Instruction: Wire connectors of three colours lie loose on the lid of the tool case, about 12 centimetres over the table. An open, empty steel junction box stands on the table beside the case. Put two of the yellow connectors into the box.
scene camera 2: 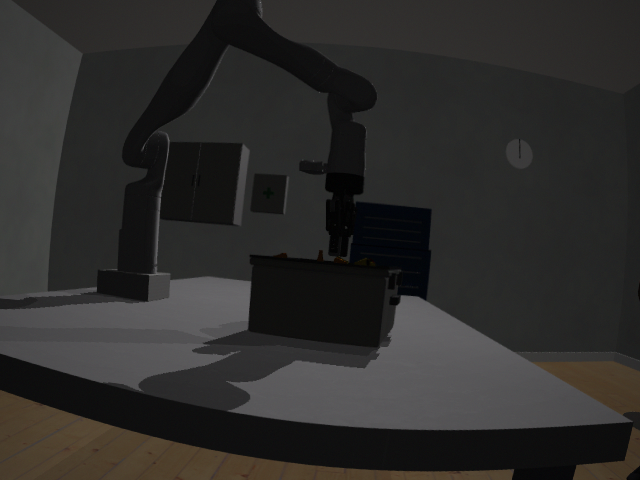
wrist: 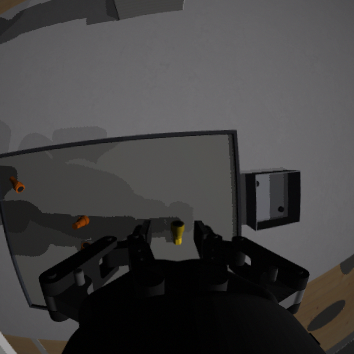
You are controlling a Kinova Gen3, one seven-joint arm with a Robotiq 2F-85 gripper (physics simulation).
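Places are measured from the arm's base along level axes (x right, y back, z down), in centimetres.
Where they show: gripper, between the fingertips: (scene camera 2: pixel 337 256) (wrist: pixel 172 229); arm's base, origin of its link: (scene camera 2: pixel 138 272).
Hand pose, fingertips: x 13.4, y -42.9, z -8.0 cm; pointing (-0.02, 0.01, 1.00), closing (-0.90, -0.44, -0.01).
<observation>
Each offset is from my fingertips to the top centre of the thing. "pt": to the spot under its first point. Level surfaces: height alone.
A yellow connector @[dx -0.2, dy -0.9, dz -0.1 cm] (wrist: pixel 177 231) lies on the lid of the tool case @[dx +7.3, dy +0.9, dz +1.1 cm] (wrist: pixel 212 165) (scene camera 2: pixel 316 302), between the two fingertips in the wrist view. My gripper (wrist: pixel 172 229) (scene camera 2: pixel 339 252) points down just above the lid, part-way open, with a gap on each side of that connector and holding nothing. Yellow @[dx +16.7, dy -1.3, dz -0.1 cm] (scene camera 2: pixel 364 262) also shows at the right of the lid in the scene view. The steel junction box @[dx -18.3, dy -8.0, dz +9.7 cm] (wrist: pixel 294 200) stands on the table to the right of the case in the wrist view; no connector shows in its visible part. The box does not show in the scene view.
Orange connectors @[dx +15.2, dy +11.9, dz +0.2 cm] (wrist: pixel 18 185) @[dx +8.7, dy +4.5, dz -0.8 cm] (wrist: pixel 81 222) lie on the lid to the left, with another @[dx +10.4, dy +1.2, dz +0.2 cm] (wrist: pixel 86 245) partly hidden by the gripper's linkage. The lid has a dark raised rim @[pt dx -8.5, dy +1.9, dz +1.5 cm] (wrist: pixel 233 175). The arm's base block (scene camera 2: pixel 133 284) stands at the far left of the table @[dz +13.5 cm] (scene camera 2: pixel 439 382).
</observation>
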